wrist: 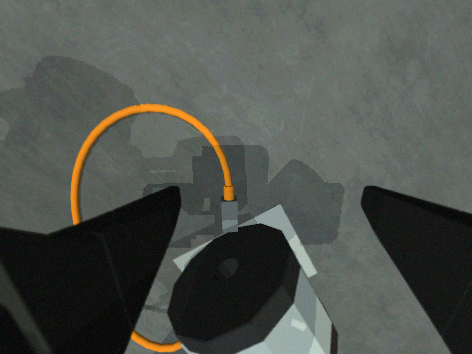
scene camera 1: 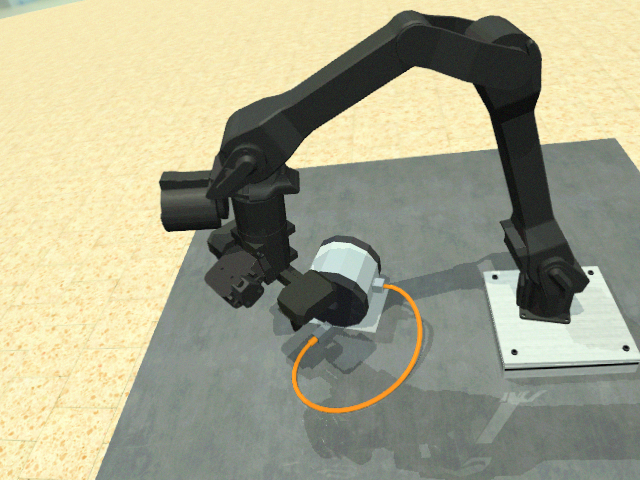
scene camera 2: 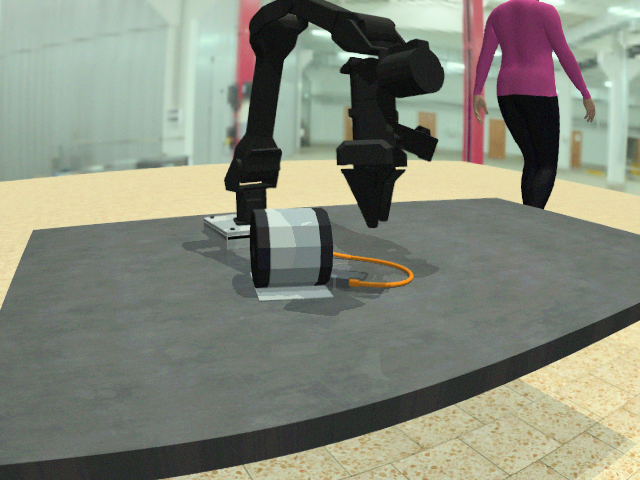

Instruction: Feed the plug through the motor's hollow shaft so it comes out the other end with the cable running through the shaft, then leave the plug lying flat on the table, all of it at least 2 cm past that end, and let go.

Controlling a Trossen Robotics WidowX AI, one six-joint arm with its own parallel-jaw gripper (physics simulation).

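Places are measured from the arm's base along level axes (x right, y up, z back), in centimetres.
Where they show: gripper, fingertip midpoint: (wrist: 270, 195) (scene camera 1: 275, 310) (scene camera 2: 378, 224); arm's base, link origin: (scene camera 1: 543, 304).
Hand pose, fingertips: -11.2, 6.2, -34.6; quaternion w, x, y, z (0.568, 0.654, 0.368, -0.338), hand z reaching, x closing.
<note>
Each offset is from my fingertips to the centre of the thing, as dx, dy, dz. "spot": to the spot under its first point. Level surfaces: height alone.
The motor {+10.1, -4.1, +6.2} (scene camera 1: 356, 260) (scene camera 2: 294, 248) (wrist: 260, 300) lies on its side, a pale cylinder with black ends. Its shaft hole {spot: +6.2, -5.1, +5.9} (wrist: 229, 267) shows as a dark round opening in the near black end in the wrist view. The grey plug {+3.7, -8.5, +4.2} (scene camera 1: 324, 327) (scene camera 2: 341, 282) (wrist: 229, 215) lies low beside that end, outside the shaft, its front against or partly behind the motor's outline. The orange cable {spot: -8.2, -8.7, +9.4} (scene camera 1: 336, 410) (scene camera 2: 412, 273) (wrist: 150, 107) loops from the plug's orange collar to a fitting on the motor's side. My gripper (scene camera 2: 377, 222) (wrist: 270, 195) is open and empty, above plug height near this end.
The motor stands on a pale base plate {+10.1, -9.1, +5.9} (scene camera 2: 294, 293) (wrist: 302, 255). The arm's silver mounting plate (scene camera 1: 563, 346) (scene camera 2: 217, 223) is bolted to the dark grey table {dy -9.2} (scene camera 1: 206, 413) (scene camera 2: 155, 361). A person in a pink top (scene camera 2: 527, 51) stands beyond the table.
</note>
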